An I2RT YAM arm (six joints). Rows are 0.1 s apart.
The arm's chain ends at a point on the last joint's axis. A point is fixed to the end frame.
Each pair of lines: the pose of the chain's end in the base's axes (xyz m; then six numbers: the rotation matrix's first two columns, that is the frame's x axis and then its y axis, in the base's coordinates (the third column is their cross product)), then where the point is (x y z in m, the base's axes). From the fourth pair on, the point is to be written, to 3 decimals.
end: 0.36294, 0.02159, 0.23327, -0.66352, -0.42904, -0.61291, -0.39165, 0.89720, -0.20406
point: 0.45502 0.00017 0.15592
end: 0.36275, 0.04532, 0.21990, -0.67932, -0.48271, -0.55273, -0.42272, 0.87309, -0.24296
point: 0.45179 0.02093 0.13991
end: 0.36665, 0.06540, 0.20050, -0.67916, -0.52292, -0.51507, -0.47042, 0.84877, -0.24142
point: 0.45336 0.04327 0.11736
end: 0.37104, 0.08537, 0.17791, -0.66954, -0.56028, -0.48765, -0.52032, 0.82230, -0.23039
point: 0.456 0.067 0.092
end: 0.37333, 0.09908, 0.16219, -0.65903, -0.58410, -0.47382, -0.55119, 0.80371, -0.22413
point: 0.457 0.083 0.075
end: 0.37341, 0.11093, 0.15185, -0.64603, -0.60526, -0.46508, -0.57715, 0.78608, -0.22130
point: 0.457 0.097 0.064
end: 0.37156, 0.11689, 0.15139, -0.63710, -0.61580, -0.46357, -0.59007, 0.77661, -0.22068
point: 0.455 0.104 0.063
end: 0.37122, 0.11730, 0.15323, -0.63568, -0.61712, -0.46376, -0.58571, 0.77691, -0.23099
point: 0.455 0.104 0.066
